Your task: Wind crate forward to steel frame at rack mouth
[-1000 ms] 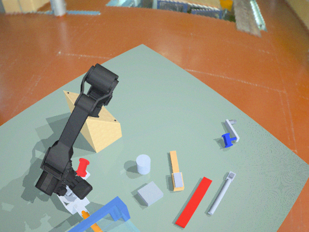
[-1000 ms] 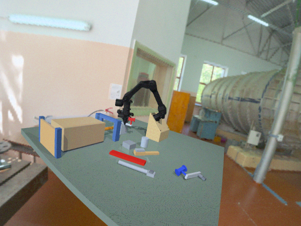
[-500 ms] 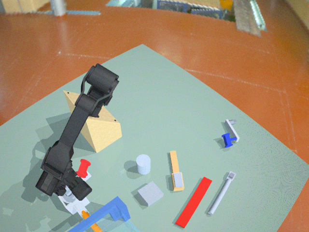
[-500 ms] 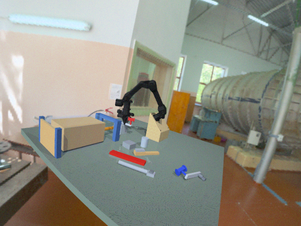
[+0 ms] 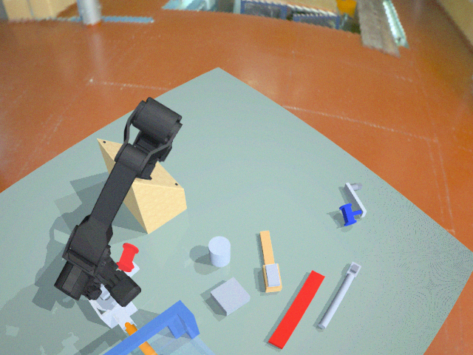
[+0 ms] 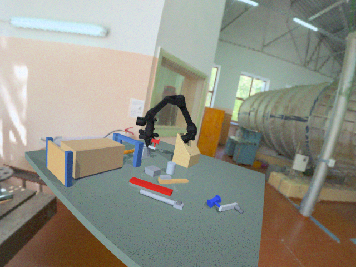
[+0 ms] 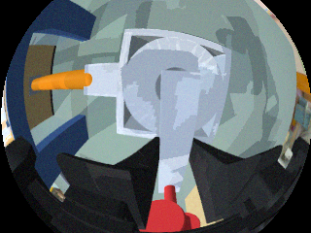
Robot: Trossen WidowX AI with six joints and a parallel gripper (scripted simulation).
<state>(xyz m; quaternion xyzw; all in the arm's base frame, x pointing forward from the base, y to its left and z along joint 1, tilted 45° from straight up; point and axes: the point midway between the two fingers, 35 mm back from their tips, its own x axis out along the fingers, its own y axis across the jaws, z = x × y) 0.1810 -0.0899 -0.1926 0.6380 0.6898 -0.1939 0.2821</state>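
Right now my gripper tip is 2 cm to the right of the winch handle and 2 cm below it. Round my gripper tip: pale grey winch: 6 cm below, 5 cm to the right, 1 cm behind; red knob: 5 cm to the left, 5 cm above, 1 cm behind; blue frame: 17 cm ahead, 4 cm to the right, 2 cm above.
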